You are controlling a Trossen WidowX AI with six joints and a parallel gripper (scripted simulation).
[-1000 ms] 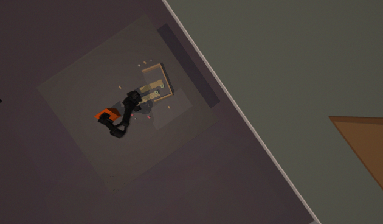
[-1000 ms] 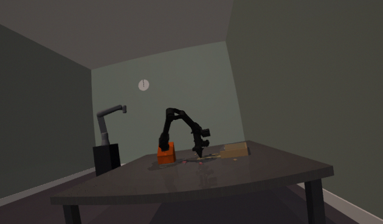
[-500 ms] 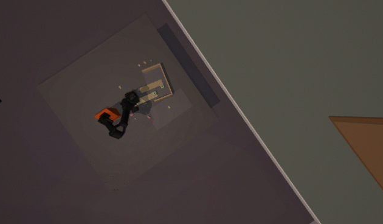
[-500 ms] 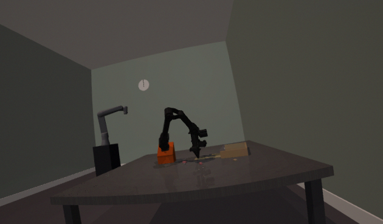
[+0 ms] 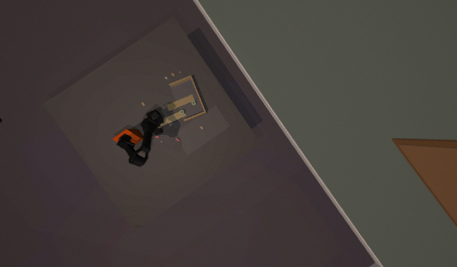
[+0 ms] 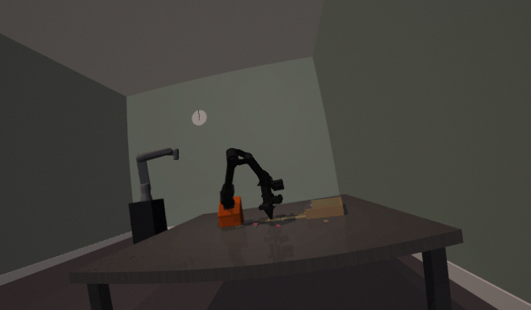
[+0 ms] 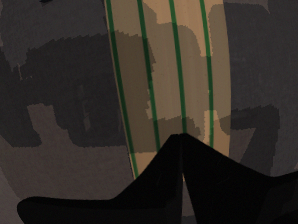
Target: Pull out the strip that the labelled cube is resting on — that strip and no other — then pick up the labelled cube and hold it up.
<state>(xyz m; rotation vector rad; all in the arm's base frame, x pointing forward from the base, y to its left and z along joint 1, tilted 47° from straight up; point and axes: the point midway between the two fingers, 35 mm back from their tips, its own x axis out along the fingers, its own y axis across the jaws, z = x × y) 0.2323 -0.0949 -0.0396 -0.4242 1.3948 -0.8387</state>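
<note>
Right now my gripper tip is 10 cm short of the striped strip and 3 cm to the left of it.
</note>
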